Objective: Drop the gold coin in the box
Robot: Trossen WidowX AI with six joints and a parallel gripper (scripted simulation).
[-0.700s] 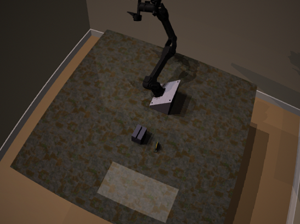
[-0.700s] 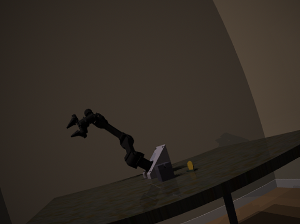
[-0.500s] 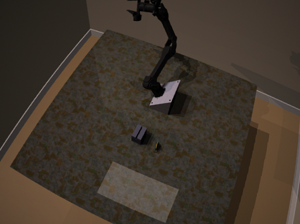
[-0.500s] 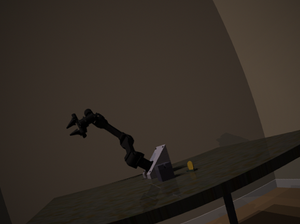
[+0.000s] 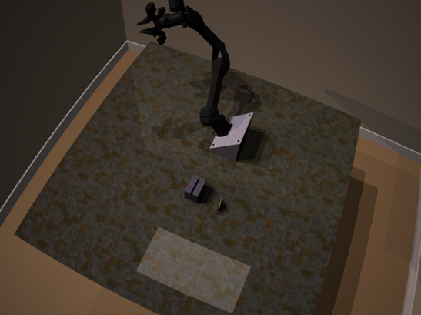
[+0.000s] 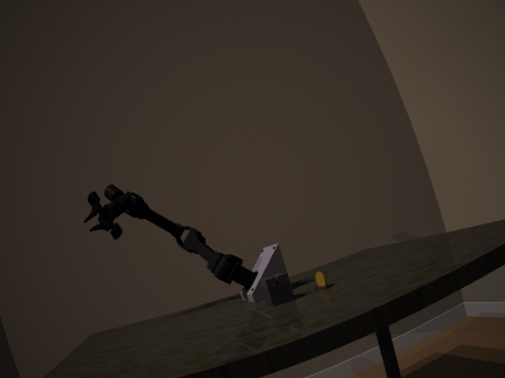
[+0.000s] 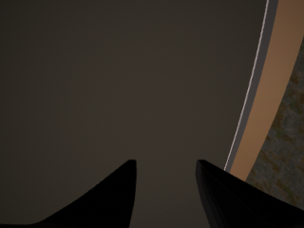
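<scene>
The gold coin lies 47 cm ahead of my gripper tip, 59 cm to the left of it and 38 cm below it.
</scene>
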